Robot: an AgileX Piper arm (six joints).
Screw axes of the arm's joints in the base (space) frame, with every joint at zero. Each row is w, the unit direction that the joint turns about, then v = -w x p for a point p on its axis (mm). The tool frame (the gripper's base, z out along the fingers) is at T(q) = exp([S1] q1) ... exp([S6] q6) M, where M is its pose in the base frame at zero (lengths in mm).
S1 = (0, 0, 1, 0, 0, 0)
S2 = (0, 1, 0, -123, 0, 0)
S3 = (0, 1, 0, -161.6, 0, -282.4)
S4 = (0.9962, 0, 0.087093, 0, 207.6, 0)
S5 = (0, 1, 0, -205.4, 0, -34.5)
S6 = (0.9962, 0, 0.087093, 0, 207.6, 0)
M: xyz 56.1 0 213.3 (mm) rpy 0 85 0 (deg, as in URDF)
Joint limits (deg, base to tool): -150..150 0..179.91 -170..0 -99.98..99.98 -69.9..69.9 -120..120
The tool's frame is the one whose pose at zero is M.
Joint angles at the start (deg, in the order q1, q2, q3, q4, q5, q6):
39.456 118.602 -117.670 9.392 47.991 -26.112
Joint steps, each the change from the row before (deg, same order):
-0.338 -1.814 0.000 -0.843 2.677 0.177
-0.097 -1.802 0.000 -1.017 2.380 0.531
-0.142 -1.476 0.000 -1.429 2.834 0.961
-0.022 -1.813 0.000 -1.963 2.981 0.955
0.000 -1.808 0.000 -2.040 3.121 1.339
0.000 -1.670 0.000 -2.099 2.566 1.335
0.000 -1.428 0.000 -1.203 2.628 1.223
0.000 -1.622 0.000 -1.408 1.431 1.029
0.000 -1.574 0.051 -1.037 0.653 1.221
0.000 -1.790 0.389 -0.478 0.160 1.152
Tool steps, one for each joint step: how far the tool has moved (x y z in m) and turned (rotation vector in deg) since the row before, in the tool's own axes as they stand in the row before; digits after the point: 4 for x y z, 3 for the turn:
-0.0014 -0.0021 -0.0155 0.258 1.053 -0.354
-0.0016 -0.0005 -0.0154 0.390 0.833 -0.227
0.0010 -0.0010 -0.0128 0.481 1.714 0.089
0.0011 -0.0008 -0.0157 0.968 1.714 -0.224
0.0022 -0.0010 -0.0157 1.080 1.881 0.246
0.0026 -0.0016 -0.0145 1.403 1.515 0.363
0.0032 -0.0007 -0.0124 0.622 1.507 0.745
0.0021 -0.0018 -0.0140 1.314 0.253 0.549
0.0013 -0.0018 -0.0133 1.216 -0.518 0.926
0.0013 -0.0012 -0.0137 0.817 -1.047 1.072

